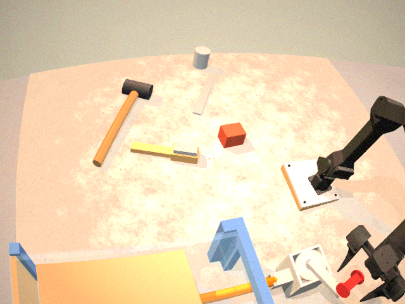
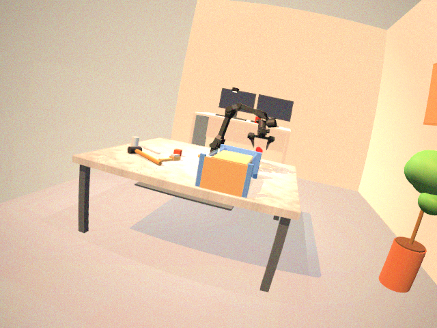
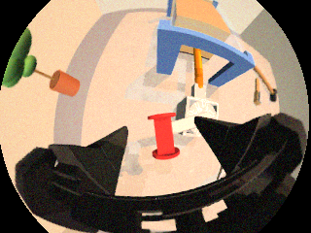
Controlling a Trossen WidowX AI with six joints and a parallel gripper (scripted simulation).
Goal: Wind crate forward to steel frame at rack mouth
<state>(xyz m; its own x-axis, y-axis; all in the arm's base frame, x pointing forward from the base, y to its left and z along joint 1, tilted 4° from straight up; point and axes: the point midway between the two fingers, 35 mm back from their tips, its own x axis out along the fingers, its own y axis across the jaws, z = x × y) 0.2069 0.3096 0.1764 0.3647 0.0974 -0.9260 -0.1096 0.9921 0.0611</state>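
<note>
Right now the red knob is 3 cm below my gripper tip and 2 cm behind it. From my gripper tip the other things lie so: crank handle (6 cm below, 4 cm to the right, 1 cm behind); yellow hand tool (57 cm to the right, 15 cm ahead, 14 cm below); hand winch (13 cm below, 11 cm to the right, 1 cm behind).
</note>
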